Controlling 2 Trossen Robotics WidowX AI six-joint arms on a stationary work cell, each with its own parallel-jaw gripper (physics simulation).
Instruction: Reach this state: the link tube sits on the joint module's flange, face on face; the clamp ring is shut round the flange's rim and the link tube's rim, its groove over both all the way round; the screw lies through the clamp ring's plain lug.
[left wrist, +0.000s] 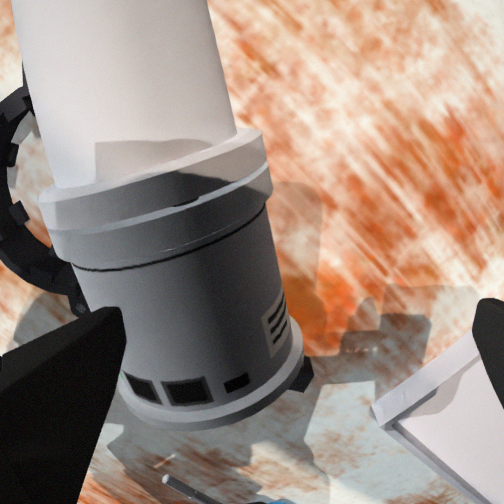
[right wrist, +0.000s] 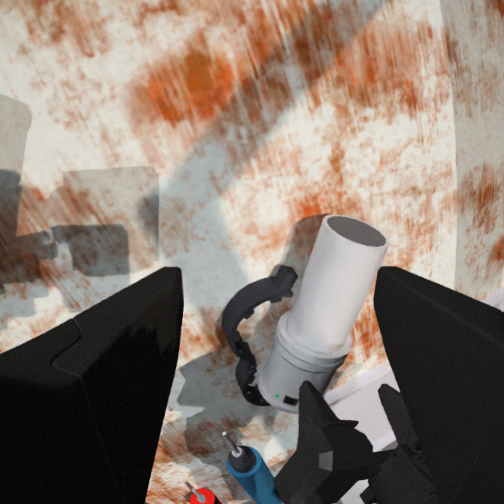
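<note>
The white link tube (left wrist: 120, 85) stands upright with its rim (left wrist: 155, 172) resting on the flange (left wrist: 160, 230) of the grey joint module (left wrist: 190, 325). The black clamp ring (left wrist: 20, 210) hangs open beside the module on its left, not round the rims. My left gripper (left wrist: 275, 380) is open and empty, low by the module's base, with its left finger close to the base. In the right wrist view my right gripper (right wrist: 277, 350) is open and empty, high above the link tube (right wrist: 340, 280), the joint module (right wrist: 292, 372) and the clamp ring (right wrist: 245, 325). I cannot make out the screw.
A white tray (left wrist: 450, 420) lies right of the module and also shows in the right wrist view (right wrist: 360, 400). A blue-handled screwdriver (right wrist: 250, 470) lies in front of the module, with a small red item (right wrist: 202, 496) beside it. My left gripper (right wrist: 350, 450) shows there too.
</note>
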